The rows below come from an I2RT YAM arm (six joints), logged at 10 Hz.
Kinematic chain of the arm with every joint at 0, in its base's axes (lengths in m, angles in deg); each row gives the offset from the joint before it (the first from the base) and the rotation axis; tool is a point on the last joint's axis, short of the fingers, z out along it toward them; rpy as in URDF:
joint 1: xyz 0 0 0.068 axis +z
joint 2: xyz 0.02 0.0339 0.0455 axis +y
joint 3: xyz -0.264 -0.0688 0 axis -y
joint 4: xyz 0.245 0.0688 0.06 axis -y
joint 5: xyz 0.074 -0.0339 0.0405 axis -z
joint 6: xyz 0.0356 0 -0.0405 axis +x
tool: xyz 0 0 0 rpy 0 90 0
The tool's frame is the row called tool.
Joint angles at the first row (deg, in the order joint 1, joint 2, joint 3, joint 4, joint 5, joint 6):
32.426, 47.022, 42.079, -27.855, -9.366, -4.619
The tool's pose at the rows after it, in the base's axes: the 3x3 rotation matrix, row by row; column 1 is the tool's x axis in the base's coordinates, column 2 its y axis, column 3 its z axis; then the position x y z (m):
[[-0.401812 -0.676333 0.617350], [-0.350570 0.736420 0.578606], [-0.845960 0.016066 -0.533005]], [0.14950 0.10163 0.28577]
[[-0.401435 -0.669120 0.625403], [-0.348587 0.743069 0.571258], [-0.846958 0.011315 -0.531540]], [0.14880 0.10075 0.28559]
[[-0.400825 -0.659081 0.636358], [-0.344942 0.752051 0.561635], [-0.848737 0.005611 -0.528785]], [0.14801 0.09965 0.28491]
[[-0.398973 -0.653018 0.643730], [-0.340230 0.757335 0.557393], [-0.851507 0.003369 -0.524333]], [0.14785 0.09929 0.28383]
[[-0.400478 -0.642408 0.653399], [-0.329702 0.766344 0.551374], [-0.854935 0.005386 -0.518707]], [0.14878 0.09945 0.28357]
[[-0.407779 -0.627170 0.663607], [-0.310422 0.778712 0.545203], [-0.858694 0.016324 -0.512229]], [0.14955 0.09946 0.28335]
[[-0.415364 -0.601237 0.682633], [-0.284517 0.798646 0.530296], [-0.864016 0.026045 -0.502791]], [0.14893 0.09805 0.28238]
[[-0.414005 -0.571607 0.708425], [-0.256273 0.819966 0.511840], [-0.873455 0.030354 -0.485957]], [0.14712 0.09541 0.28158]
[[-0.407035 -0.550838 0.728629], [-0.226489 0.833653 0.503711], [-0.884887 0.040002 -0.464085]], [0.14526 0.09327 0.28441]
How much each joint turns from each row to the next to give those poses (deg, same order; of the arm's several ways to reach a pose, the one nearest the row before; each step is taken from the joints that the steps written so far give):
0.007, -0.153, -0.187, 0.167, 0.318, -0.050
0.003, -0.348, -0.189, 0.002, 0.612, 0.094
-0.003, -0.457, -0.366, 0.171, 0.808, 0.168
0.020, -0.250, -0.437, 0.526, 0.452, 0.187
0.000, 0.069, -0.195, 0.690, 0.593, 0.566
-0.009, 0.000, -0.224, 0.702, 0.608, 1.164
-0.018, -0.620, -0.641, 0.723, 1.296, 1.488
-0.084, -1.214, -0.924, 0.886, 1.615, 1.287
-0.074, -1.077, -0.156, 0.528, 0.948, 1.194

